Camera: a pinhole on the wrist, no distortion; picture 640 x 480 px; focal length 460.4 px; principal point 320.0 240.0 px. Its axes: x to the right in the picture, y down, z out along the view. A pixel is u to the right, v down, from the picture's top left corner.
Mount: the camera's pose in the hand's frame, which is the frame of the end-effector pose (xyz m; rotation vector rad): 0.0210 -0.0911 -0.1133 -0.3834 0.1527 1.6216
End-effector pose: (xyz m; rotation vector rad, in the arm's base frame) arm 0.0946 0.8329 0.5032 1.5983 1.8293 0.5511
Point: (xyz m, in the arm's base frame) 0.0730 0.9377 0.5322
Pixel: outside the picture
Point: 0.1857 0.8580 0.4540
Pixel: 415.3 148.4
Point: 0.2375 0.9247 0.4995
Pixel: 543.7 43.5
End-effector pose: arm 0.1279 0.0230 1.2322 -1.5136 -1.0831 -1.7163
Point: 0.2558 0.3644 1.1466
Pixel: 183.7 275.8
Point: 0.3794 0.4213 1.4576
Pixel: 270.8 15.8
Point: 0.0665 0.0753 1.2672
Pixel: 222.3 66.7
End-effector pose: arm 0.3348 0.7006 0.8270 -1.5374 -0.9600 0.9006
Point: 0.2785 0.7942 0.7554
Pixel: 442.4 69.8
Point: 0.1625 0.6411 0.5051
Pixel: 620.7 290.7
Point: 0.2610 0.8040 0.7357
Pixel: 443.5 73.0
